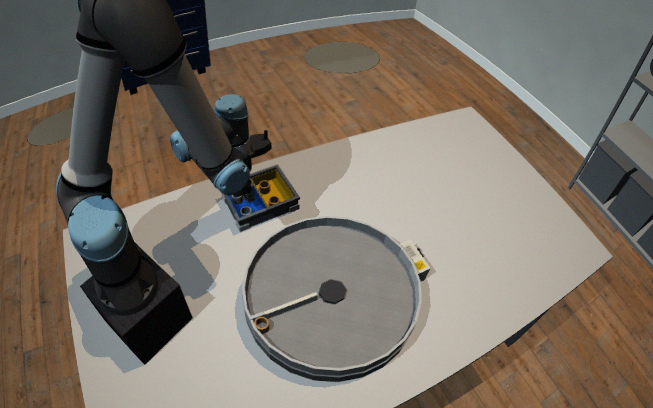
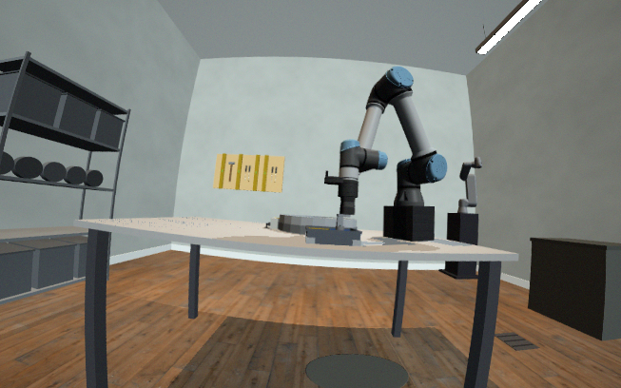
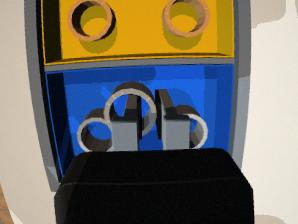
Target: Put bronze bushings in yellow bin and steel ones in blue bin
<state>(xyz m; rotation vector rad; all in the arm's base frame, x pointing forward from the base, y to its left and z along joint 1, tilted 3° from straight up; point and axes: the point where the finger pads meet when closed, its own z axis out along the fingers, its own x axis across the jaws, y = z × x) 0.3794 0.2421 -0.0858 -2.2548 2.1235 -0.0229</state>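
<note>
Right now the bin is 3 cm ahead of my hand, 1 cm to the left of it and 3 cm below it. The rest, counted from my hand: round grey turntable (8 cm ahead, 37 cm to the right).
</note>
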